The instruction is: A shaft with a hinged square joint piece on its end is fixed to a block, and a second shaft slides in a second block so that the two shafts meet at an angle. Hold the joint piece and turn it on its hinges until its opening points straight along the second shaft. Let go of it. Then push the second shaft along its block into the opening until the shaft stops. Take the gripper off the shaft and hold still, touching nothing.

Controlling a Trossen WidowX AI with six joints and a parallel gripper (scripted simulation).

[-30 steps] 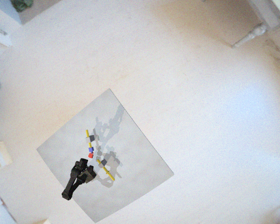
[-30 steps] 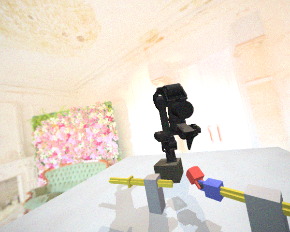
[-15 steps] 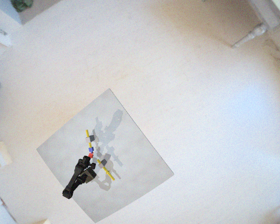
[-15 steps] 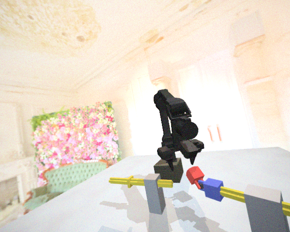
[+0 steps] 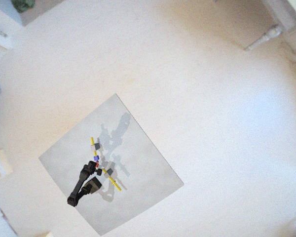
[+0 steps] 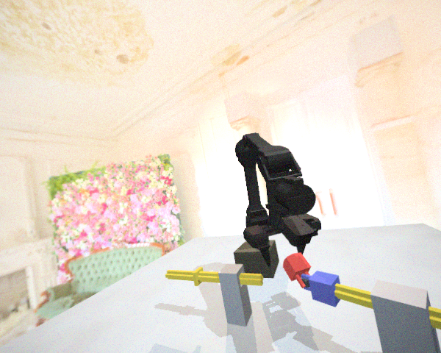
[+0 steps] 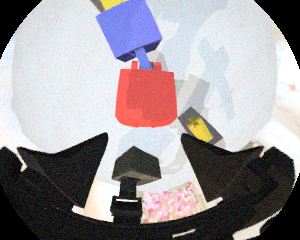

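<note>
The red square joint piece lies 4 cm ahead of my gripper tip and 2 cm to the left of it.
</note>
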